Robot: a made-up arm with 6 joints. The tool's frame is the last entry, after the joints. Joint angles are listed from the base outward.
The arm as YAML. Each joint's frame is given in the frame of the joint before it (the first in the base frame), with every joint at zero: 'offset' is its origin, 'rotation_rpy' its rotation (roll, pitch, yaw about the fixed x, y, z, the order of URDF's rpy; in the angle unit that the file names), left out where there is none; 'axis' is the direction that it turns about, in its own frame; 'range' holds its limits. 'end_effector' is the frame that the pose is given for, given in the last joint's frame.
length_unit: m
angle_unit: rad
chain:
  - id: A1
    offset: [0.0, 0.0, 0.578]
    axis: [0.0, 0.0, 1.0]
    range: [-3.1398, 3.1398]
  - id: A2
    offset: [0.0, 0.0, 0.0]
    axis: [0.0, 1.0, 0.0]
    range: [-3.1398, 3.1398]
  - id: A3
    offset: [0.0, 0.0, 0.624]
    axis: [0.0, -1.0, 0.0]
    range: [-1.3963, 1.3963]
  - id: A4
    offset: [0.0, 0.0, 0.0]
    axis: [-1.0, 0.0, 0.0]
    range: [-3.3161, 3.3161]
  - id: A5
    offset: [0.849, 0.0, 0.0]
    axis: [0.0, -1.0, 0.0]
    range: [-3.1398, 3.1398]
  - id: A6
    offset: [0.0, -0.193, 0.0]
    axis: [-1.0, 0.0, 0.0]
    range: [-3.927, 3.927]
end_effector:
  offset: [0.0, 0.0, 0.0]
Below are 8 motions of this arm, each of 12 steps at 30 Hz.
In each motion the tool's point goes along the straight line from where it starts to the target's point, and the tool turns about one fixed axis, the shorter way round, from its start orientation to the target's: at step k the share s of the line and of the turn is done. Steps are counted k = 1, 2, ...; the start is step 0. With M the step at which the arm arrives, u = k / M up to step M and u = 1 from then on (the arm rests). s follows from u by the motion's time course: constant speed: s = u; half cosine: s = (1 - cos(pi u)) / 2; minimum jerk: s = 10 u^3 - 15 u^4 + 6 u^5.
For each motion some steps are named. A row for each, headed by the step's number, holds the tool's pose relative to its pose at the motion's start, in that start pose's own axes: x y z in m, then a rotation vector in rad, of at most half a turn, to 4 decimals.
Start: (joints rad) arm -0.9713 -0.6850 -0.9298 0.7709 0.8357 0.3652
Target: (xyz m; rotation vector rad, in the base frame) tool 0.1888 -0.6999 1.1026 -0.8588 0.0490 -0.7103
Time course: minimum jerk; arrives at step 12
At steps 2, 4, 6, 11, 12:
2: 0.0058 -0.0049 -0.0059 0.0098 0.0100 -0.0013
4: 0.0342 -0.0290 -0.0349 0.0581 0.0593 -0.0076
6: 0.0815 -0.0692 -0.0832 0.1384 0.1412 -0.0181
11: 0.1622 -0.1377 -0.1655 0.2754 0.2810 -0.0361
12: 0.1630 -0.1384 -0.1664 0.2768 0.2825 -0.0363

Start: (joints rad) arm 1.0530 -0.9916 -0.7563 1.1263 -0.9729 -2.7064
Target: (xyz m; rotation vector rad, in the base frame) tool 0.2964 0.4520 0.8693 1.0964 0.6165 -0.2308
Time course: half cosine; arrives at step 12
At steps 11, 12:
11: 0.2234 -0.3756 -0.2321 -0.3813 0.0402 -0.3877
12: 0.2272 -0.3821 -0.2361 -0.3879 0.0409 -0.3944

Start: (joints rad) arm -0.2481 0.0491 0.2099 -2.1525 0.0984 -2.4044
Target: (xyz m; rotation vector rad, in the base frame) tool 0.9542 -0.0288 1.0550 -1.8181 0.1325 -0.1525
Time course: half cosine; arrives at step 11
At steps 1, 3, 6, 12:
1: 0.0003 0.0022 0.0024 -0.0019 -0.0034 0.0008
3: 0.0028 0.0189 0.0207 -0.0162 -0.0293 0.0068
6: 0.0091 0.0624 0.0686 -0.0535 -0.0968 0.0227
12: 0.0159 0.1092 0.1201 -0.0938 -0.1696 0.0397

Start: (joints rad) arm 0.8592 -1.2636 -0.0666 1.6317 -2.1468 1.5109
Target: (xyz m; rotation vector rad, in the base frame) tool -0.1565 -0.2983 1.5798 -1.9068 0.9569 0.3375
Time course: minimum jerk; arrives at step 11
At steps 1, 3, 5, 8, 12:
1: 0.0004 -0.0003 0.0010 -0.0034 -0.0021 -0.0004
3: 0.0082 -0.0050 0.0196 -0.0663 -0.0422 -0.0081
5: 0.0263 -0.0160 0.0630 -0.2136 -0.1359 -0.0259
8: 0.0553 -0.0336 0.1321 -0.4481 -0.2851 -0.0544
12: 0.0634 -0.0386 0.1517 -0.5145 -0.3273 -0.0625

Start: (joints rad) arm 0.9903 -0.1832 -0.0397 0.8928 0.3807 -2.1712
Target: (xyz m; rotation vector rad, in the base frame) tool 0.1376 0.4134 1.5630 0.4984 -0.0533 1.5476
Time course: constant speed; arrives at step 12
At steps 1, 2, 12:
1: -0.0123 0.0223 -0.0189 -0.0685 0.0134 0.0115
2: -0.0246 0.0446 -0.0379 -0.1370 0.0269 0.0229
12: -0.1473 0.2677 -0.2273 -0.8219 0.1613 0.1376

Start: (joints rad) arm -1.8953 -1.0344 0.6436 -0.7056 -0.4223 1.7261
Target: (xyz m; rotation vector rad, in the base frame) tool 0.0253 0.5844 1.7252 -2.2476 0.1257 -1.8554
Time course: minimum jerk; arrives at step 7
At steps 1, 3, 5, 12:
1: -0.0010 -0.0011 0.0005 -0.0028 -0.0006 -0.0018
3: -0.0162 -0.0172 0.0079 -0.0447 -0.0088 -0.0290
5: -0.0378 -0.0400 0.0184 -0.1039 -0.0205 -0.0673
12: -0.0442 -0.0467 0.0215 -0.1215 -0.0240 -0.0787

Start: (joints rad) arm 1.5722 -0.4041 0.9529 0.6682 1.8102 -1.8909
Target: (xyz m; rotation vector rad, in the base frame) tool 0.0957 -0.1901 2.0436 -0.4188 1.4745 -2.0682
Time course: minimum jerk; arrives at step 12
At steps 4, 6, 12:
4: 0.0079 -0.0111 -0.0039 -0.0164 0.0527 -0.0232
6: 0.0188 -0.0265 -0.0092 -0.0391 0.1256 -0.0553
12: 0.0377 -0.0530 -0.0185 -0.0782 0.2511 -0.1105

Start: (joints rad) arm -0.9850 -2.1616 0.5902 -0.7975 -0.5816 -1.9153
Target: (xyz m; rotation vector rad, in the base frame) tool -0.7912 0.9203 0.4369 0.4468 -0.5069 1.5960
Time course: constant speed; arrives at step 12
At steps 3, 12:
3: -0.0499 0.0015 -0.0371 0.0240 0.0329 0.0183
12: -0.1995 0.0062 -0.1486 0.0959 0.1315 0.0730

